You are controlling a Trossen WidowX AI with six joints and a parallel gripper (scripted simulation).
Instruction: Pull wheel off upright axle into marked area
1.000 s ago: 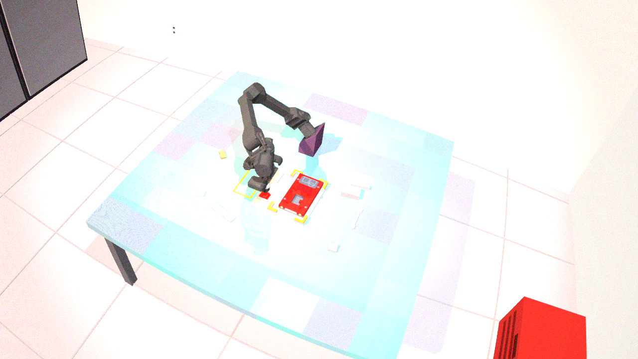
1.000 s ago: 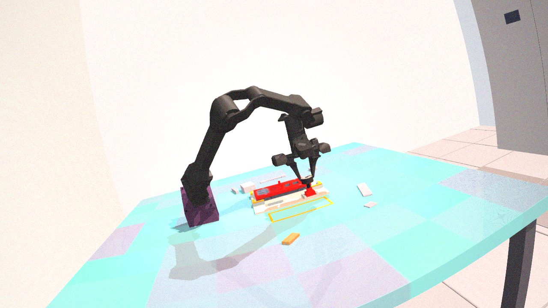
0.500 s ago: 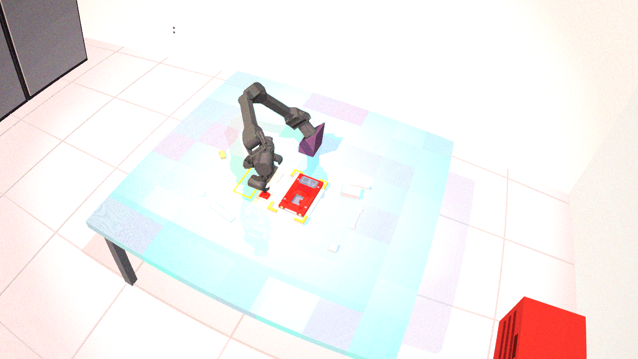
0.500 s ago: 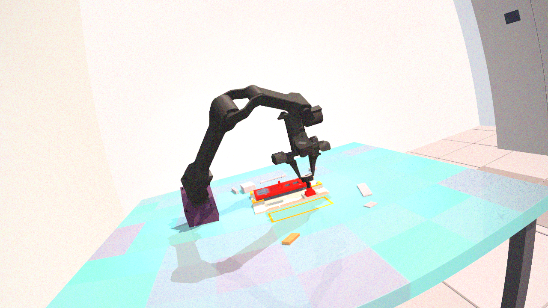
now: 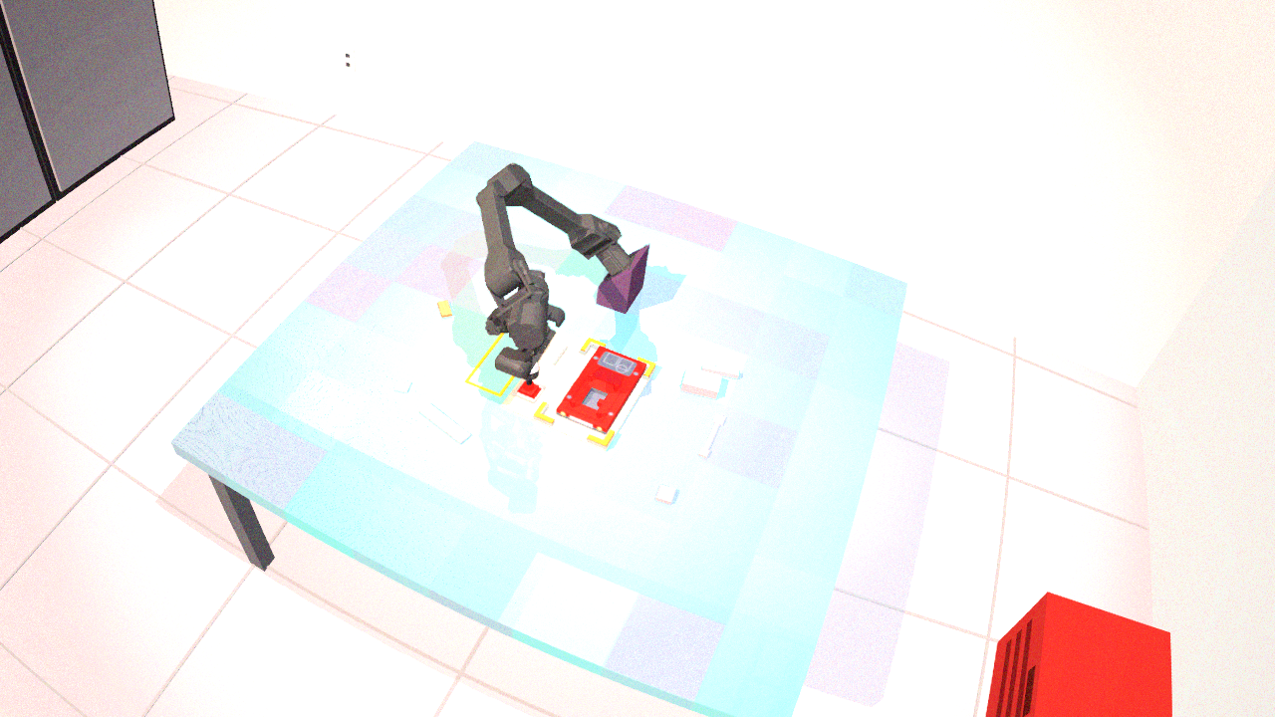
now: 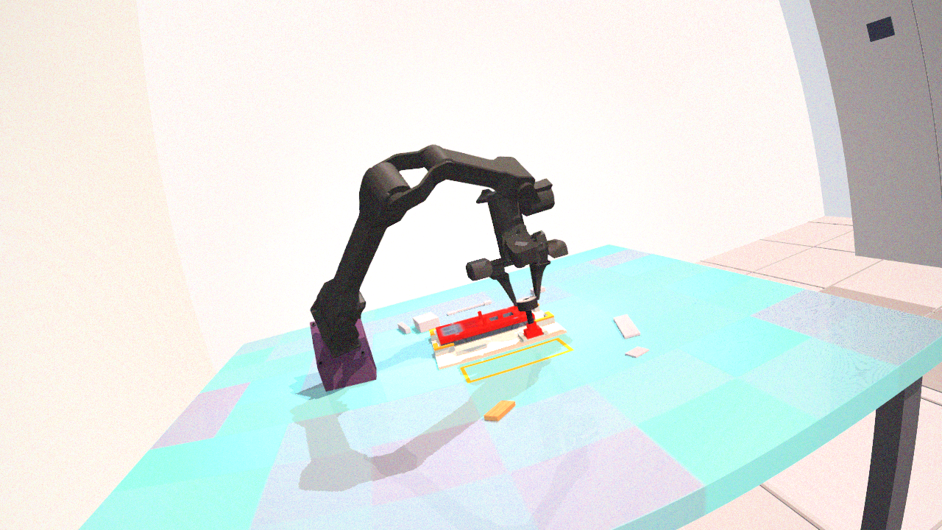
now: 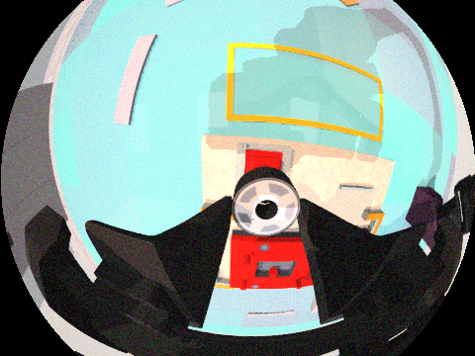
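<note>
Right now the beige board is 40 mm behind my gripper tip, 100 mm to the left of it and 60 mm below it. The rest, counted from my gripper tip: wheel right at my gripper tip.
</note>
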